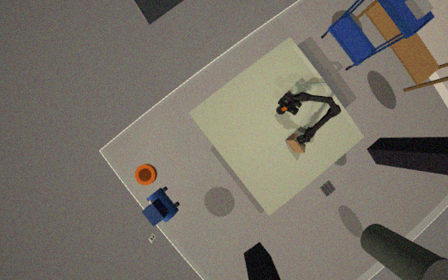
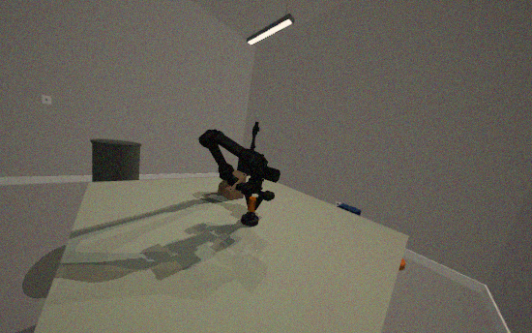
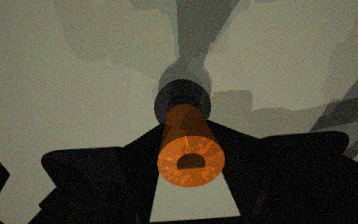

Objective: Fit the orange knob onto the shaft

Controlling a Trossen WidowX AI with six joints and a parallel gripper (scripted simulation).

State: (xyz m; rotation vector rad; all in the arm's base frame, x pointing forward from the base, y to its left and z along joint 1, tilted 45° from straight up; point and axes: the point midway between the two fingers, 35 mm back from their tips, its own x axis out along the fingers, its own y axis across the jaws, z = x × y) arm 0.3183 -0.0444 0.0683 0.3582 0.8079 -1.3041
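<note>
Right now my gripper tip is 20 mm below the orange knob. The rest, counted from my gripper tip: dark round pedestal 40 mm below.
</note>
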